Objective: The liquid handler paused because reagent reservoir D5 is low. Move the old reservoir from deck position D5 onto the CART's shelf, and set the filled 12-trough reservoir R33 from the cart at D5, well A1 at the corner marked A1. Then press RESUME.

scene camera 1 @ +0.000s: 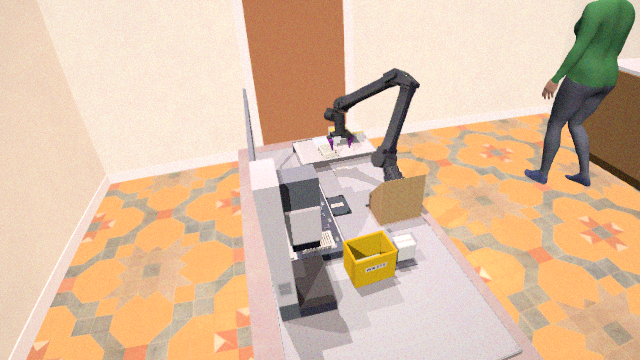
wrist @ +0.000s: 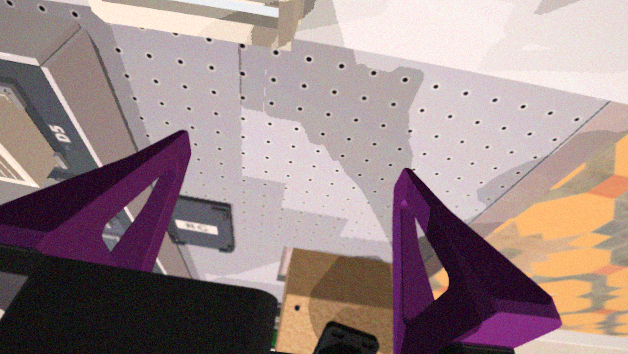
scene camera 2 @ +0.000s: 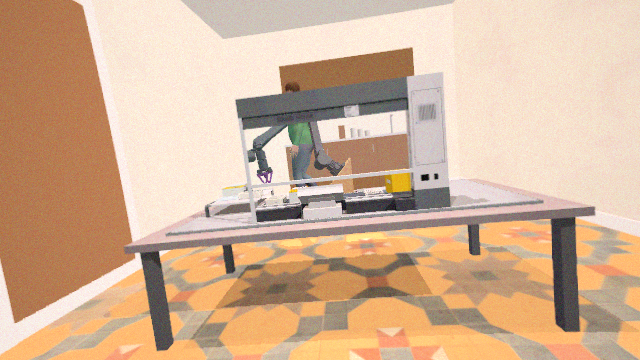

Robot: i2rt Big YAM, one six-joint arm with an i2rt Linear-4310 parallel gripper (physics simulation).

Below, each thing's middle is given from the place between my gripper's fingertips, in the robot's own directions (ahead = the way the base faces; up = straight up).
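From my hand, the cart shelf (scene camera 1: 307, 151) is 60 mm below, 30 mm ahead and 160 mm to the right. Then there's the dark RG plate (wrist: 199, 222), and that's 110 mm below my hand, 70 mm ahead of it and 350 mm to the left of it.
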